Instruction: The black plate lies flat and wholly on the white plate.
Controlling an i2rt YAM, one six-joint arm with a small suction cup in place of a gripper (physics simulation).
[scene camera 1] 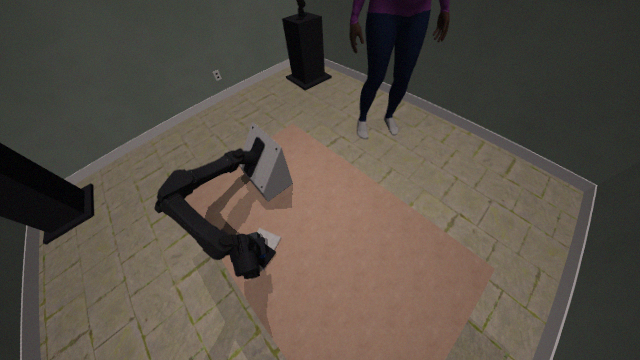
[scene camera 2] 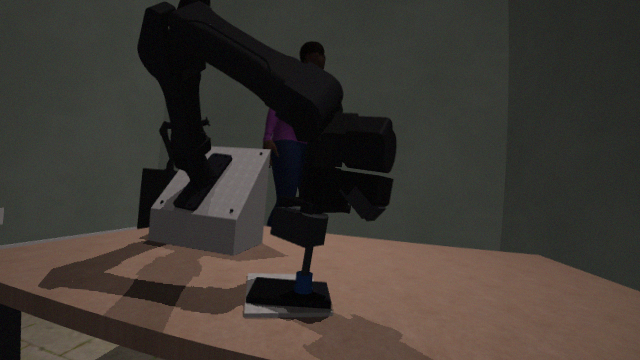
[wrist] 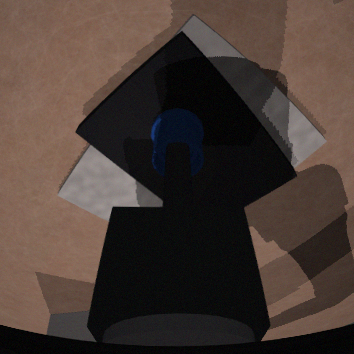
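Seen in the pictures: hand, its tool point: [scene camera 1: 262,255] [scene camera 2: 302,292] [wrist: 177,129]; arm's base, origin of its link: [scene camera 1: 254,157] [scene camera 2: 205,180].
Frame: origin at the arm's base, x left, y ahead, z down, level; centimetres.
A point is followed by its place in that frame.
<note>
The black plate [scene camera 2: 276,291] @(x -24.1, y 33.6, z 15.3 cm) [wrist: 140,105] @(x -20.6, y 39.3, z 15.3 cm) [scene camera 1: 269,255] @(x -19.4, y 39.1, z 15.3 cm) lies flat on top of the white plate [scene camera 2: 258,310] @(x -29.1, y 33.3, z 16.2 cm) [wrist: 95,179] @(x -14.8, y 35.1, z 16.2 cm) [scene camera 1: 271,238] @(x -14.8, y 32.8, z 16.2 cm) near the mat's left edge. White shows at the left and front of it in the scene camera 2 view. In the wrist view the black plate's left corner shows past the white plate's edge. My blue suction cup [scene camera 2: 303,282] [wrist: 177,137] stands upright on the middle of the black plate and touches it, with the suction off. In the scene camera 1 view my wrist hides most of both plates.
The plates lie on a pink mat [scene camera 1: 354,232] @(x 16.0, y 54.6, z 16.8 cm) [scene camera 2: 426,286] @(x -5.5, y 57.3, z 16.8 cm) over a tiled floor. My arm's grey wedge base [scene camera 1: 273,171] @(x 2.7, y 14.3, z -0.6 cm) [scene camera 2: 240,200] @(x -2.7, y 13.2, z 4.1 cm) stands behind them. A person [scene camera 1: 390,53] [scene camera 2: 286,161] stands past the mat's far side, and a black pedestal [scene camera 1: 306,46] stands by the wall.
</note>
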